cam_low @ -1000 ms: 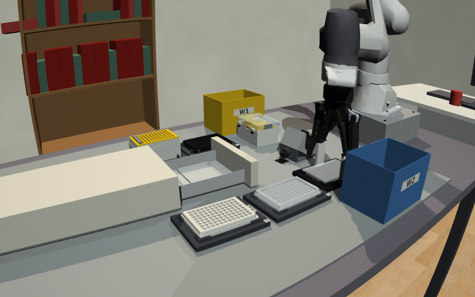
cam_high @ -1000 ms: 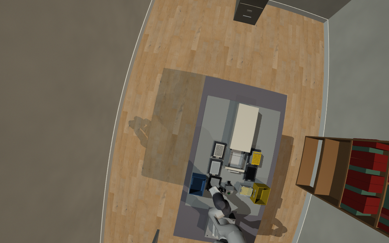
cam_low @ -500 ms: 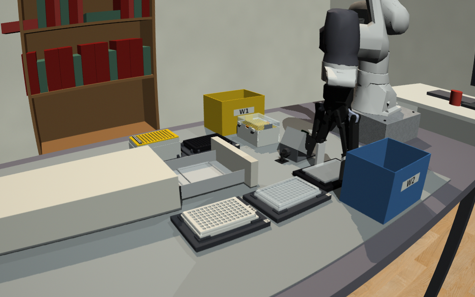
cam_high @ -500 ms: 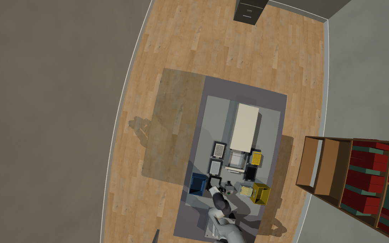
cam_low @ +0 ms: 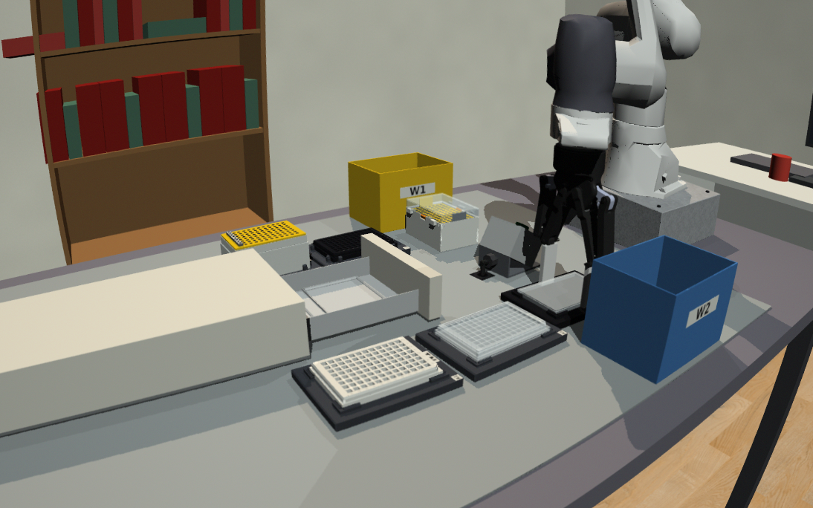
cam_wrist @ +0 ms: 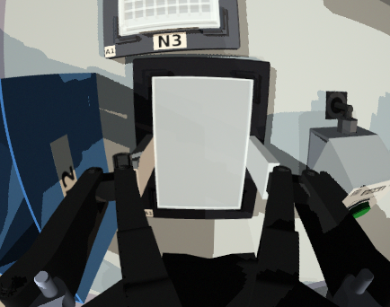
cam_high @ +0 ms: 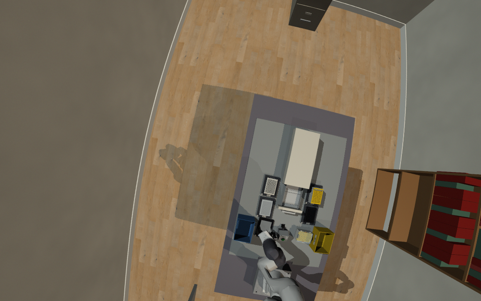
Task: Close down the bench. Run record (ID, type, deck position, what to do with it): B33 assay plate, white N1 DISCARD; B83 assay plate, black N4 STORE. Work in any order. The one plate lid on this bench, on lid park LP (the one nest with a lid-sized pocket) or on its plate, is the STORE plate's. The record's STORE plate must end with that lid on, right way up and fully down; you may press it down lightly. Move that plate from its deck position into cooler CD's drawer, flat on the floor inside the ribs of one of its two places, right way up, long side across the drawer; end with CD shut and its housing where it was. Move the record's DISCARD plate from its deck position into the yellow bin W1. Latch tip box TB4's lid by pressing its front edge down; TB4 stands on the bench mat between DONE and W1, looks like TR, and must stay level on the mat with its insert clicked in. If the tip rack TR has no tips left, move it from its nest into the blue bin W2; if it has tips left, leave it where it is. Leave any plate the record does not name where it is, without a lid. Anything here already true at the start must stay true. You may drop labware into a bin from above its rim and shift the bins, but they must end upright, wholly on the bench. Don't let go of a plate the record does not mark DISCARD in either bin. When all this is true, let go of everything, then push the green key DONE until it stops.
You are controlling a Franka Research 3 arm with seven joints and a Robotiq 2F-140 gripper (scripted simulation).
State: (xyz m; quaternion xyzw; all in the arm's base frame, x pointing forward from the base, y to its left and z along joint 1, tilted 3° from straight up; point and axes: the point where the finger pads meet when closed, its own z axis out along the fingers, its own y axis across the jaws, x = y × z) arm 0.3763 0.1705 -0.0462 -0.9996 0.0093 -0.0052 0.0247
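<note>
Now: hand 30 mm above the black lid park. Also, from my hand: blue bin W2 (170 mm to the left, 10 mm behind); then clear plate (170 mm ahead, 30 mm to the left, 20 mm below); then clear plate lid (20 mm below).
</note>
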